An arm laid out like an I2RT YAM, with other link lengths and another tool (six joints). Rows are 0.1 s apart.
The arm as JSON. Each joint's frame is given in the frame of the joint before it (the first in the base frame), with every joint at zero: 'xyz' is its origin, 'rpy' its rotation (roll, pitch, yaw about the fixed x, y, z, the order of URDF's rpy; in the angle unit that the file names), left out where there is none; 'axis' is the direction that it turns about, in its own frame. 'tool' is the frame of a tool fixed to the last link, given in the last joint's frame.
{
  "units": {
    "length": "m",
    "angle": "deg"
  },
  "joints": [
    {
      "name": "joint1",
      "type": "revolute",
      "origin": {
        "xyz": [
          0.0,
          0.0,
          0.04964
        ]
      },
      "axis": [
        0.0,
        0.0,
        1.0
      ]
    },
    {
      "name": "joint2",
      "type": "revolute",
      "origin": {
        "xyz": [
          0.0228,
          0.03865,
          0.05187
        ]
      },
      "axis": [
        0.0,
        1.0,
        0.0
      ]
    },
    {
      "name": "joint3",
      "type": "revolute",
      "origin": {
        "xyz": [
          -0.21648,
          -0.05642,
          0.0
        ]
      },
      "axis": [
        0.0,
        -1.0,
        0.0
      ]
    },
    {
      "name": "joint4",
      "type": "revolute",
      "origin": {
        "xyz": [
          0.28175,
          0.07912,
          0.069
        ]
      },
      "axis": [
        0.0,
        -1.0,
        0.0
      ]
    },
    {
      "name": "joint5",
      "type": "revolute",
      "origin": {
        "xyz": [
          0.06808,
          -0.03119,
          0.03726
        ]
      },
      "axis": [
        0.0,
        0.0,
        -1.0
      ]
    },
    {
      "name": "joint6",
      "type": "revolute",
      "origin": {
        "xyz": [
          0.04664,
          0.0,
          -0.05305
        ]
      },
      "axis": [
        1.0,
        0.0,
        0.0
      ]
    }
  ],
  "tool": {
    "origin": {
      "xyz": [
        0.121,
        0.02,
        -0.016
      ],
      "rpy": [
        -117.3,
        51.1,
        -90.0
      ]
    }
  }
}
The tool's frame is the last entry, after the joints.
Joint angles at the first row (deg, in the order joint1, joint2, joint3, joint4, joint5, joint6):
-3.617 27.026 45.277 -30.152 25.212 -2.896
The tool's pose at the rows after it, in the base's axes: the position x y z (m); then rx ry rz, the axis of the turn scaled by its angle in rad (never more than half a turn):
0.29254, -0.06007, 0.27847, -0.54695, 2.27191, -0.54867
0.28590, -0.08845, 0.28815, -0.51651, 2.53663, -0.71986
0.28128, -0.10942, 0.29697, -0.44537, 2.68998, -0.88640
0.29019, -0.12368, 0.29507, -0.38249, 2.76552, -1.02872
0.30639, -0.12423, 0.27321, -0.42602, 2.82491, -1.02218
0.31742, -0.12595, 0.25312, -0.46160, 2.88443, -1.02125
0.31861, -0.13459, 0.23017, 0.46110, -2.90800, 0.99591
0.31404, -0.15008, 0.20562, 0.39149, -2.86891, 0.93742
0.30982, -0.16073, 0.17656, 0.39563, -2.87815, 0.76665
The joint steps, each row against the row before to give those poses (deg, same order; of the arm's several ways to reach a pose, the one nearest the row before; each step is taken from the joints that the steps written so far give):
-0.001 13.551 13.244 -10.730 6.426 -0.131
-0.023 13.879 14.273 -12.175 11.102 -2.471
0.023 8.700 7.978 -6.557 9.662 0.000
0.000 6.403 2.797 -0.196 7.190 0.000
0.000 4.393 -0.130 0.698 -0.262 0.066
-0.174 3.870 -0.066 0.218 0.022 0.044
-1.508 3.126 -0.896 -0.743 -0.021 0.351
-2.886 2.469 -1.771 -0.151 -0.285 1.571
-3.912 1.684 -1.245 -0.394 -6.141 -0.698

